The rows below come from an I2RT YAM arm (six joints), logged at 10 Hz.
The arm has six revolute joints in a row. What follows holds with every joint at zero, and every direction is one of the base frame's. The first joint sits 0.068 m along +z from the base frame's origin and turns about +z. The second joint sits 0.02 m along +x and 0.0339 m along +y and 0.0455 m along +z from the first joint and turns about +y. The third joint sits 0.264 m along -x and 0.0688 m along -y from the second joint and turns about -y. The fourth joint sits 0.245 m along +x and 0.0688 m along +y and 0.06 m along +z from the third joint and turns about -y. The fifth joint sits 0.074 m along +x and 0.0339 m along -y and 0.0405 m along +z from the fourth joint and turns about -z. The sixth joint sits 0.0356 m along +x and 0.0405 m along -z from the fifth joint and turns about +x. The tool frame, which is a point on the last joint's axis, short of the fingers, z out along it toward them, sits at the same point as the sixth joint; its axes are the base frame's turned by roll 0, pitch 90 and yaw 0 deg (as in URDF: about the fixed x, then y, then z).
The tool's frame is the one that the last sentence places.
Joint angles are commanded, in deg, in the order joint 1, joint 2, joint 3, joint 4, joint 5, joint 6. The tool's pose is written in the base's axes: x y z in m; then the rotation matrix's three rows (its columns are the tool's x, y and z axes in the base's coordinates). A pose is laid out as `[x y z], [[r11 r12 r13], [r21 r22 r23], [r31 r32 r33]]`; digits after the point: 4 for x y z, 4 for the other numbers.
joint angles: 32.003, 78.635, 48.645, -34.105, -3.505, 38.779
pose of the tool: [0.2177 0.1386 0.2033], [[-0.9402 0.0477 0.3374], [0.1496 0.9474 0.2829], [-0.3061 0.3165 -0.8978]]
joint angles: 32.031, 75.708, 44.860, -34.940, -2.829, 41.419
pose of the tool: [0.2033 0.1292 0.1953], [[-0.9416 0.1014 0.3211], [0.1903 0.9469 0.2591], [-0.2778 0.3051 -0.9109]]
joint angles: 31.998, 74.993, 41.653, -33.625, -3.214, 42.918
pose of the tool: [0.1958 0.1247 0.1832], [[-0.9445 0.1304 0.3016], [0.2116 0.9436 0.2546], [-0.2514 0.3042 -0.9188]]
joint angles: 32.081, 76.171, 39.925, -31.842, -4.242, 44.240
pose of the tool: [0.1942 0.1248 0.1718], [[-0.9490 0.1522 0.2760], [0.2263 0.9386 0.2603], [-0.2195 0.3095 -0.9252]]
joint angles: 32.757, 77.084, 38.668, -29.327, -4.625, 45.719
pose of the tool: [0.1933 0.1278 0.1643], [[-0.9479 0.1627 0.2739], [0.2387 0.9322 0.2721], [-0.2110 0.3233 -0.9225]]
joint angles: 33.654, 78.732, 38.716, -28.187, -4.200, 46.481
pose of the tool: [0.1944 0.1326 0.1592], [[-0.9494 0.1643 0.2677], [0.2367 0.9344 0.2662], [-0.2064 0.3161 -0.9260]]
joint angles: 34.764, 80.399, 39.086, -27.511, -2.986, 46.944
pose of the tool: [0.1954 0.1379 0.1550], [[-0.9503 0.1604 0.2667], [0.2286 0.9413 0.2485], [-0.2111 0.2971 -0.9312]]
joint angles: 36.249, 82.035, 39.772, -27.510, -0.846, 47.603
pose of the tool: [0.1956 0.1441 0.1517], [[-0.9499 0.1574 0.2701], [0.2192 0.9514 0.2163], [-0.2229 0.2647 -0.9382]]
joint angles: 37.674, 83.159, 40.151, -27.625, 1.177, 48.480
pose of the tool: [0.1943 0.1491 0.1490], [[-0.9484 0.1576 0.2750], [0.2134 0.9590 0.1864], [-0.2343 0.2354 -0.9432]]
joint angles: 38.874, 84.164, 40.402, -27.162, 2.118, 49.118
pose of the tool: [0.1934 0.1543 0.1464], [[-0.9486 0.1520 0.2775], [0.2057 0.9626 0.1762], [-0.2403 0.2242 -0.9444]]
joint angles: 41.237, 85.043, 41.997, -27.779, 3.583, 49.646
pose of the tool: [0.1918 0.1652 0.1497], [[-0.9495 0.1253 0.2877], [0.1791 0.9692 0.1691], [-0.2577 0.2121 -0.9427]]
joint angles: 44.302, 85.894, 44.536, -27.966, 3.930, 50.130
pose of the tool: [0.1901 0.1822 0.1575], [[-0.9507 0.0783 0.3000], [0.1421 0.9701 0.1970], [-0.2756 0.2299 -0.9334]]
